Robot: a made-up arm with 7 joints. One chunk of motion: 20 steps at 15 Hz.
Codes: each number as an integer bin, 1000 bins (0 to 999) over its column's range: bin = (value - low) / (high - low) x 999, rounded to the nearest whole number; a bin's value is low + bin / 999 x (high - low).
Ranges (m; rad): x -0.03..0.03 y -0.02..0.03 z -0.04..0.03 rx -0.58..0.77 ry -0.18..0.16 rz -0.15..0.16
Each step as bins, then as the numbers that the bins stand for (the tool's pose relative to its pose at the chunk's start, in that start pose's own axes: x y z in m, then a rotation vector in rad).
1 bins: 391 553 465 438 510 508
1 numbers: -0.0065 0.0077 -0.0074 0.0119 -0.0064 0.0076
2 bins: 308 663 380 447 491 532
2 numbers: -0.0115 0.0132 -0.0134 0.0241 -0.0129 0.0151
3 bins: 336 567 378 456 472 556
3 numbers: -0.0098 0.0084 -0.0135 0.0362 -0.0194 0.0225
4 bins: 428 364 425 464 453 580
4 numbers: -0.0043 -0.0018 -0.0102 0.0470 -0.0258 0.0300
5 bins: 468 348 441 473 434 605
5 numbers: -0.0019 -0.0026 -0.0091 0.0592 -0.0323 0.0377
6 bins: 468 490 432 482 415 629
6 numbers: -0.0019 0.0045 -0.0097 0.0714 -0.0388 0.0452
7 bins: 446 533 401 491 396 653
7 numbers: -0.0032 0.0067 -0.0119 0.0835 -0.0452 0.0526
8 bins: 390 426 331 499 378 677
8 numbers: -0.0066 0.0013 -0.0168 0.0943 -0.0514 0.0601
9 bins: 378 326 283 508 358 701
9 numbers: -0.0073 -0.0037 -0.0202 0.1065 -0.0582 0.0675
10 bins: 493 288 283 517 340 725
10 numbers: -0.0004 -0.0056 -0.0202 0.1186 -0.0643 0.0750
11 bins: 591 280 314 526 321 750
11 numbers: 0.0055 -0.0060 -0.0180 0.1308 -0.0708 0.0827
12 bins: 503 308 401 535 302 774
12 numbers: 0.0002 -0.0046 -0.0119 0.1430 -0.0772 0.0902
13 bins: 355 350 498 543 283 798
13 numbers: -0.0087 -0.0025 -0.0051 0.1538 -0.0837 0.0976
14 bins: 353 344 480 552 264 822
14 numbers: -0.0088 -0.0028 -0.0064 0.1659 -0.0902 0.1051
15 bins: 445 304 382 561 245 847
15 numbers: -0.0033 -0.0048 -0.0132 0.1781 -0.0966 0.1128
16 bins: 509 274 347 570 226 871
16 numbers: 0.0006 -0.0063 -0.0157 0.1903 -0.1031 0.1203
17 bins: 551 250 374 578 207 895
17 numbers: 0.0031 -0.0075 -0.0138 0.2011 -0.1095 0.1277
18 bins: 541 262 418 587 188 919
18 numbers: 0.0025 -0.0069 -0.0107 0.2132 -0.1160 0.1352
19 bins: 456 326 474 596 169 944
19 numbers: -0.0026 -0.0037 -0.0068 0.2254 -0.1225 0.1429
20 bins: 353 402 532 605 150 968
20 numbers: -0.0088 0.0001 -0.0027 0.2376 -0.1289 0.1504
